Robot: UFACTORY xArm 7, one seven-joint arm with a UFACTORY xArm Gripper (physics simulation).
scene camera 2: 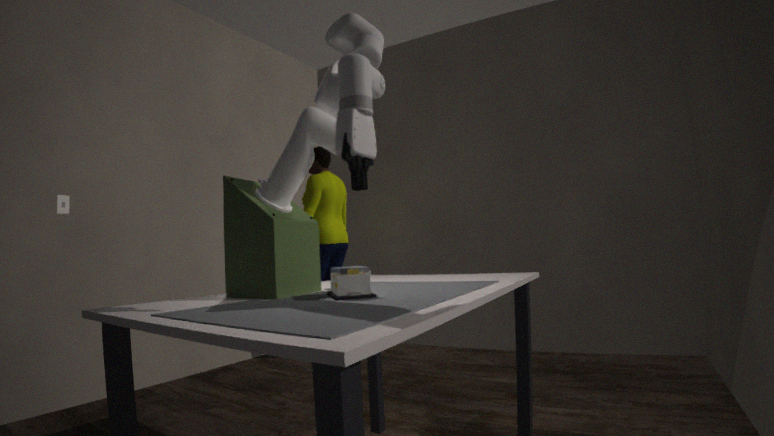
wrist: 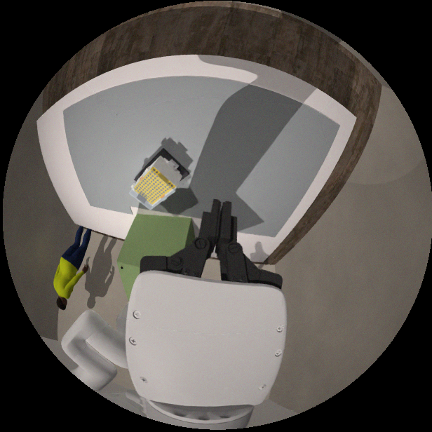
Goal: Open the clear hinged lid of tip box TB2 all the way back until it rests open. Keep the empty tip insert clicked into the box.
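Pixels of known places: gripper, fingertip midpoint: (scene camera 2: 359, 189); arm's base, link origin: (scene camera 2: 272, 201).
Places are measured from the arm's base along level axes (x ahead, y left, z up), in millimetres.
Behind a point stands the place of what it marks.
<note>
The tip box TB2 (scene camera 2: 350, 284) @(x 305, y -45, z -243 mm) (wrist: 156, 186) stands upright on a dark base on the grey mat, close to the green pedestal. Its clear lid is down over the box, and the yellow insert with its grid of holes shows through it in the wrist view. Whether the insert is fully clicked in is too small to tell. My gripper (scene camera 2: 359, 189) @(x 423, y -169, z -26 mm) (wrist: 219, 210) is shut and empty, with its black fingers together. It hangs high above the table, well above the box in the scene view; in the wrist view the box is to the left of the fingertips.
The green pedestal (scene camera 2: 296, 257) @(x 82, y 7, z -171 mm) (wrist: 159, 237) carries the arm and stands beside the box. The grey mat (scene camera 2: 259, 319) @(x 318, y -374, z -279 mm) (wrist: 125, 110) lies on the white table (scene camera 2: 216, 342) @(x 348, y -500, z -295 mm) (wrist: 55, 165). A person in a yellow top (scene camera 2: 330, 208) (wrist: 65, 277) stands behind the table.
</note>
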